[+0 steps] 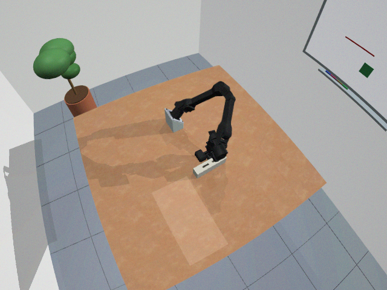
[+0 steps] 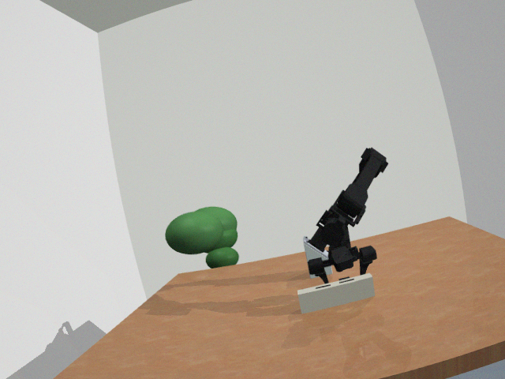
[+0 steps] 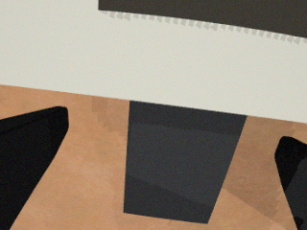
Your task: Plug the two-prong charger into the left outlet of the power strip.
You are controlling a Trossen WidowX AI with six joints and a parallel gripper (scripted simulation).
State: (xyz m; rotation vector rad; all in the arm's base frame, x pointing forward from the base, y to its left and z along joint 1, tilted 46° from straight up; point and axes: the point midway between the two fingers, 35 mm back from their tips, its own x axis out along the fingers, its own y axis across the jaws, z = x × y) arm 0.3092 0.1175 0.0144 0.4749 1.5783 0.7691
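My gripper tip is 2 cm short of the dark charger and 1 cm below it.
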